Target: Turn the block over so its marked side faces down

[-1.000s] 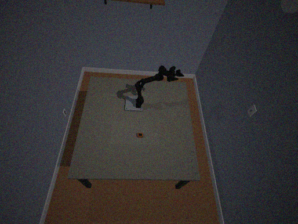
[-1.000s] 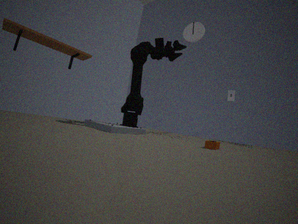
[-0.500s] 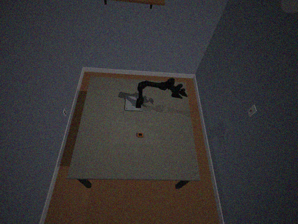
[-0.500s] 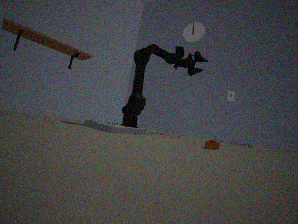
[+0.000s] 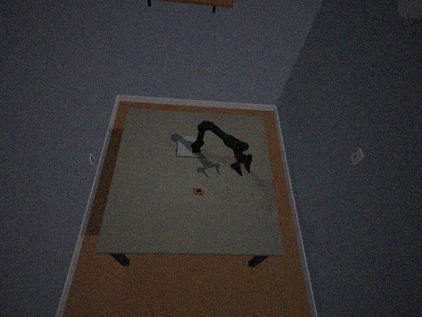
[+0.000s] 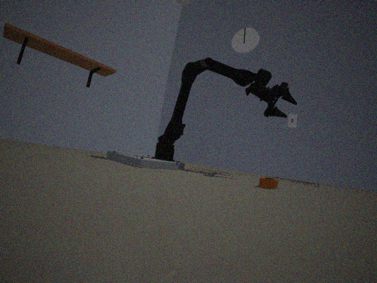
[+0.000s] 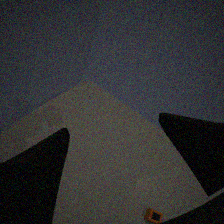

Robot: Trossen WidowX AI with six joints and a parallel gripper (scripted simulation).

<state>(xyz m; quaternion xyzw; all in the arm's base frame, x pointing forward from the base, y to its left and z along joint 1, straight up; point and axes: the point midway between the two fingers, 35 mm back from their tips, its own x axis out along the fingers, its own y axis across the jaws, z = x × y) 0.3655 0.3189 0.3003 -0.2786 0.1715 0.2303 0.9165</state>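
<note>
Now: gripper tip 10 mm past the block, 310 mm to the left of it and 290 mm above it.
</note>
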